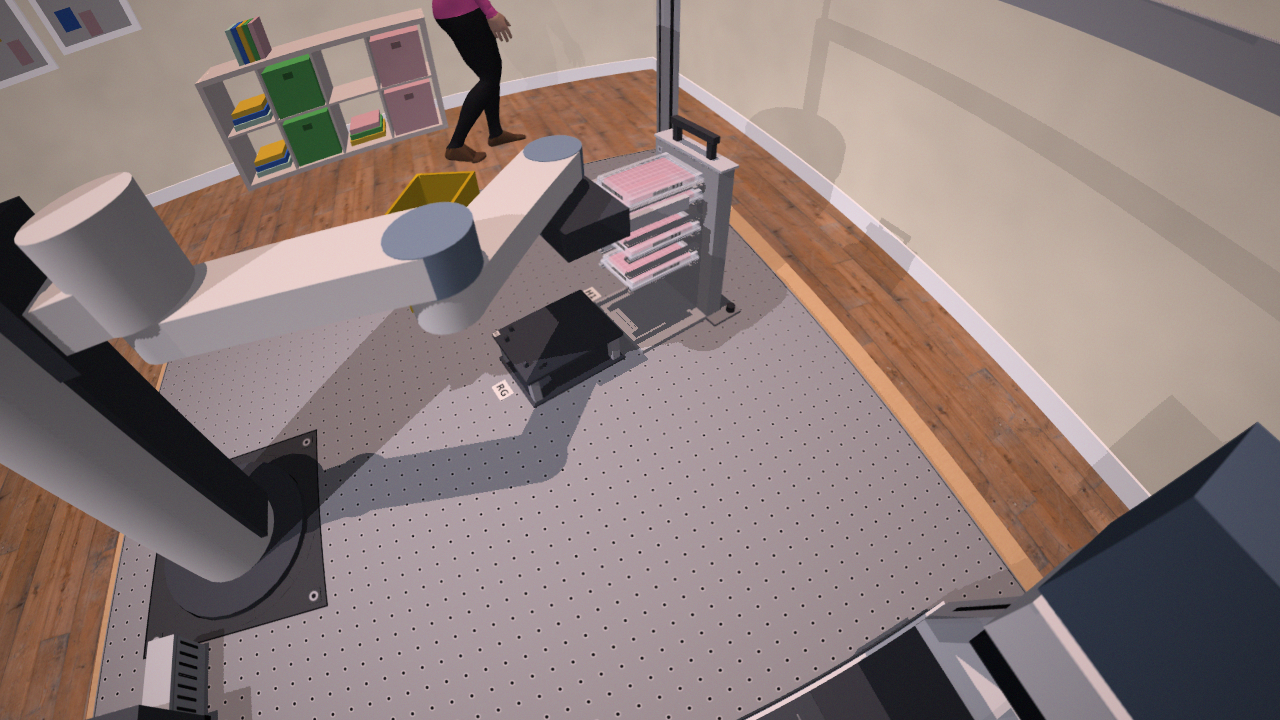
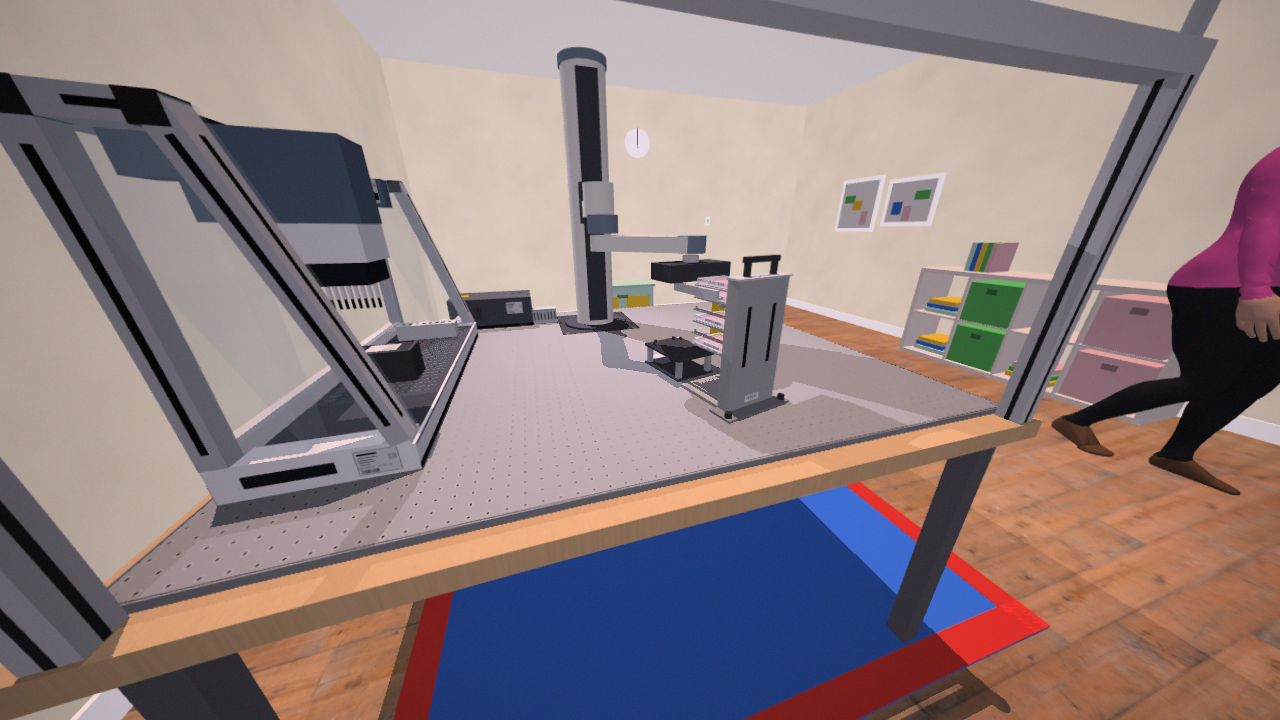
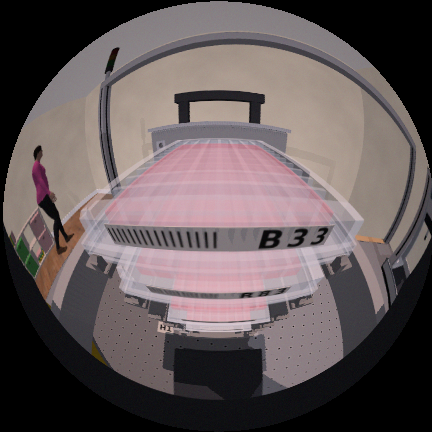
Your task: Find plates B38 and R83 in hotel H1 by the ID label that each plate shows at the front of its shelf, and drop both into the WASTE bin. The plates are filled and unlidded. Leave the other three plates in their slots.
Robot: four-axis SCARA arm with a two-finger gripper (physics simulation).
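Places are measured from the arm's base along level axes (x up, y ahead, z left), in millimetres.
Pixels of known places: gripper, fingertip midpoint: (image 1: 662,184) (image 3: 218,175); arm's base, origin of the base link: (image 1: 240,539) (image 2: 595,324).
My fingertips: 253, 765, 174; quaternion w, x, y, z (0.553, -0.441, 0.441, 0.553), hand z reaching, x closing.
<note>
Ahead of a thing's pixels: the offset from my fingertips to its top centre, as dx, dy, dz. "spot": to the spot under its first point.
Hotel H1 (image 1: 718,237) (image 2: 751,344) (image 3: 220,131) stands upright with filled pink plates. The top plate, labelled B33 {+25, -23, -5} (image 1: 648,179) (image 3: 215,200), sits in its slot. Plate R83 {-3, -23, -5} (image 3: 217,292) is directly below it, its label partly shaded. Lower plates (image 1: 662,232) (image 3: 212,312) show beneath, their labels unreadable; no B38 label shows. My gripper (image 1: 657,205) (image 2: 709,291) (image 3: 219,280) reaches into the hotel under B33, its fingers drawn in along both sides of plate R83 and shut on it. The fingertips are hidden. The yellow WASTE bin {-41, -329, +219} (image 1: 440,191) (image 3: 98,354) stands left of the hotel, its inside mostly hidden.
A black regrip stand (image 1: 563,333) (image 2: 680,349) (image 3: 217,367) stands in front of the hotel, by the RG label {spot: -240, -297, -70} (image 1: 502,390). A framed machine {spot: -194, +86, -757} (image 2: 313,461) stands at the other end of the table. A person (image 1: 478,76) (image 2: 1226,295) (image 3: 47,192) is beyond the table.
</note>
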